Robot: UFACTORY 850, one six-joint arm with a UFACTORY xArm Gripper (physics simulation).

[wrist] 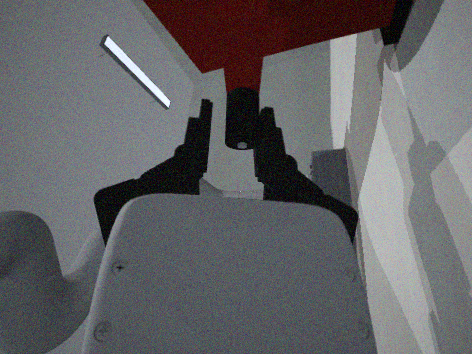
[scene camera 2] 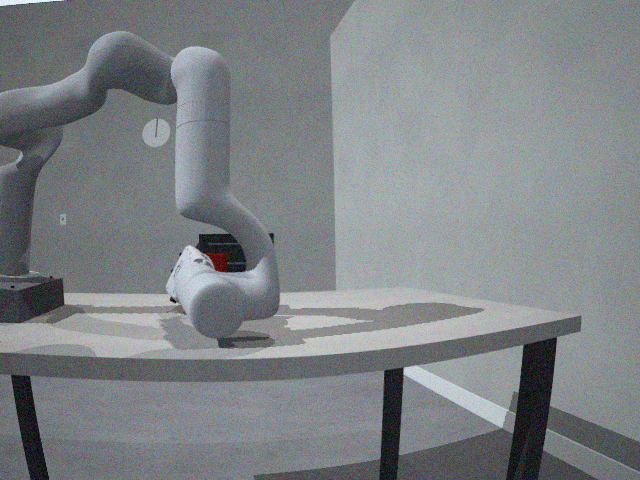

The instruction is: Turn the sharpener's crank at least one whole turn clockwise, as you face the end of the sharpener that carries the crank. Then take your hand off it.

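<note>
The red sharpener (scene camera 2: 217, 261) (wrist: 300, 25) is partly hidden behind my wrist in the scene view; in the wrist view its red body fills the top, with a black part at the upper right. Its red crank arm (wrist: 243, 75) reaches down to a black cylindrical handle (wrist: 242, 122). My gripper (wrist: 234, 119) is partly open, with one finger on each side of the handle and not clamped on it. The handle lies closer to the right finger; whether they touch I cannot tell. The fingertips are hidden in the scene view.
The sharpener and my wrist are over the wooden table (scene camera 2: 439, 330), whose front edge runs below my wrist. My arm's dark base block (scene camera 2: 31, 302) (wrist: 332, 172) is at the table's left. A dark panel with pale lines (scene camera 2: 222, 239) shows behind the wrist.
</note>
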